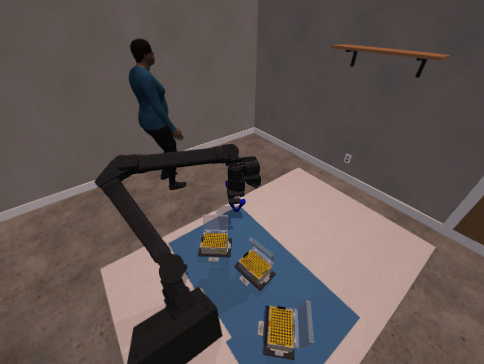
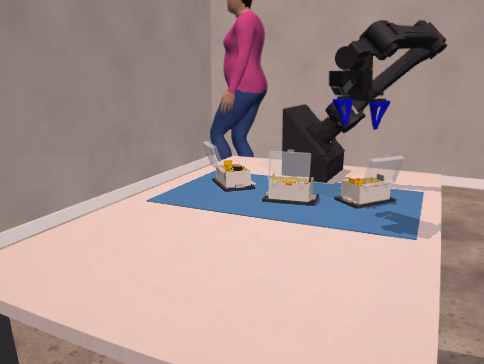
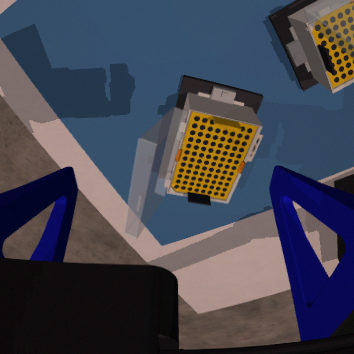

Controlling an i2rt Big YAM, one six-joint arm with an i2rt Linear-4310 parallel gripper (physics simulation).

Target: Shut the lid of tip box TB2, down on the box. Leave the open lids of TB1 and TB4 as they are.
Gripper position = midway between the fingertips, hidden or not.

Note:
In view: my gripper (image 2: 360, 127) and a box (image 3: 195, 94).
My gripper is seen too in image 3 (image 3: 173, 176).

